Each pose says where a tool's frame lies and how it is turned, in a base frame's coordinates. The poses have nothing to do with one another.
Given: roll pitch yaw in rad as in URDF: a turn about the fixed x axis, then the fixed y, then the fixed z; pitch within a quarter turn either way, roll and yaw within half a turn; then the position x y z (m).
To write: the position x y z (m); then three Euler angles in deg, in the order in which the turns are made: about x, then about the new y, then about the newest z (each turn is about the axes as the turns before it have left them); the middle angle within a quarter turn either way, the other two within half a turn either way. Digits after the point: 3 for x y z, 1 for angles.
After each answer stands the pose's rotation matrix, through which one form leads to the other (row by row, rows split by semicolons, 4 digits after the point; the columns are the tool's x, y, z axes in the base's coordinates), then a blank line. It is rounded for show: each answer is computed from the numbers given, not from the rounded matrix.
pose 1, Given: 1.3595 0.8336 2.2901 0.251 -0.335 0.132
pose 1, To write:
0.251 -0.335 0.132 -79.5 39.3 124.9
-0.4429 -0.6347 0.6332; 0.5057 0.4064 0.7610; -0.7404 0.6573 0.1410

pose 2, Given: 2.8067 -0.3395 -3.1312 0.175 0.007 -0.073
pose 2, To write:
0.175 0.007 -0.073 -159.9 -18.5 -174.0
-0.9429 0.0996 -0.3179; -0.0098 0.9455 0.3254; 0.3330 0.3099 -0.8905

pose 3, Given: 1.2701 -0.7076 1.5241 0.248 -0.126 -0.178
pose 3, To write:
0.248 -0.126 -0.178 46.5 70.9 83.8
0.0355 -0.3248 0.9451; 0.7591 -0.6063 -0.2369; 0.6500 0.7258 0.2251

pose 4, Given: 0.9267 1.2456 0.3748 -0.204 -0.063 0.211
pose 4, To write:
-0.204 -0.063 0.211 70.3 55.3 -58.5
0.2973 0.4853 0.8222; 0.1170 0.8362 -0.5358; -0.9476 0.2555 0.1918

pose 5, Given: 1.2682 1.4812 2.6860 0.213 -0.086 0.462
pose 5, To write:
0.213 -0.086 0.462 -88.5 8.8 94.7
-0.0803 -0.9849 0.1535; 0.0394 0.1507 0.9878; -0.9960 0.0854 0.0267

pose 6, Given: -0.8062 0.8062 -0.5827 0.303 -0.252 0.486
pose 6, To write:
0.303 -0.252 0.486 -34.4 54.5 5.3
0.5780 -0.0539 0.8142; -0.3809 0.8646 0.3277; -0.7217 -0.4996 0.4792

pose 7, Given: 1.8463 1.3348 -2.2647 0.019 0.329 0.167
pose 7, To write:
0.019 0.329 0.167 -94.4 -34.8 100.5
-0.1495 -0.8075 -0.5706; -0.1797 -0.5453 0.8188; -0.9723 0.2250 -0.0636

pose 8, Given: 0.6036 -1.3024 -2.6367 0.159 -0.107 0.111
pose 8, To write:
0.159 -0.107 0.111 -76.1 24.8 -104.8
-0.2321 0.8772 0.4202; -0.1283 -0.4558 0.8808; 0.9642 0.1505 0.2183

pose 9, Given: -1.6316 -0.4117 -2.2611 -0.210 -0.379 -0.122
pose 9, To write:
-0.210 -0.379 -0.122 94.9 49.0 152.7
-0.5836 -0.3012 0.7541; -0.7066 -0.2693 -0.6543; 0.4002 -0.9147 -0.0557

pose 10, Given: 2.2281 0.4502 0.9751 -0.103 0.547 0.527
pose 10, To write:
-0.103 0.547 0.527 129.6 30.4 -54.1
0.5052 0.6990 0.5061; 0.7453 -0.0577 -0.6643; -0.4351 0.7128 -0.5501

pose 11, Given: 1.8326 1.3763 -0.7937 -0.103 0.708 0.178
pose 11, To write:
-0.103 0.708 0.178 95.8 -60.1 -74.2
0.1355 0.4800 -0.8667; -0.1378 -0.8572 -0.4963; -0.9811 0.1867 -0.0500

